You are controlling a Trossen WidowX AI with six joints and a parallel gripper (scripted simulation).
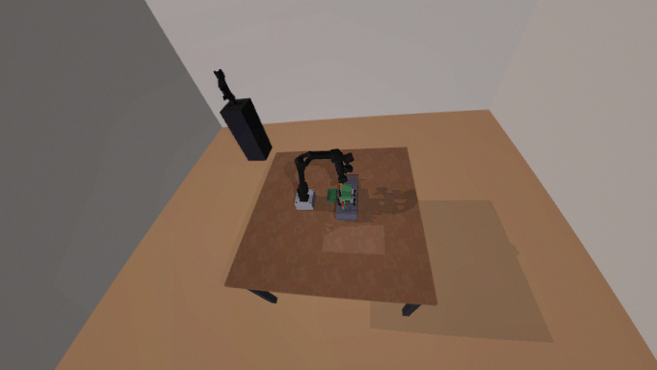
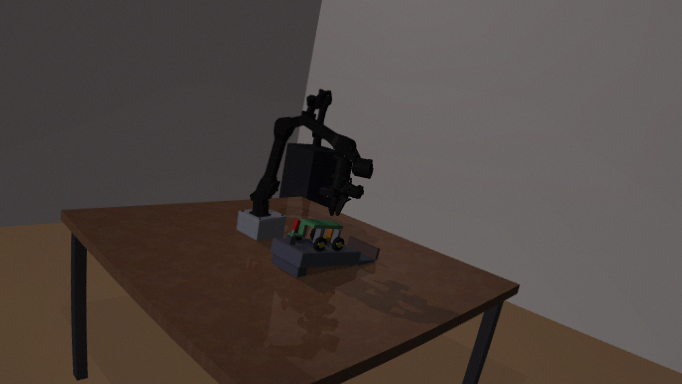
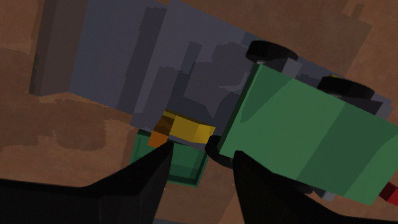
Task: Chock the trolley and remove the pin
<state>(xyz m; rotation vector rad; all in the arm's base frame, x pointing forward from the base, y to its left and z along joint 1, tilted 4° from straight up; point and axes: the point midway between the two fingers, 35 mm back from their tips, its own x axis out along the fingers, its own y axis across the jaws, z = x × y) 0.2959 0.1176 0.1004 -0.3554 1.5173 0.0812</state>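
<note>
The stop pin is 20 mm ahead of my gripper tip, 200 mm to the right of it and 30 mm below it. The rest, counted from my gripper tip: yellow-orange chock 20 mm behind, 80 mm below; then grey ramp 30 mm ahead, 90 mm to the right, 120 mm below; then trolley 30 mm ahead, 100 mm to the right, 50 mm below.
</note>
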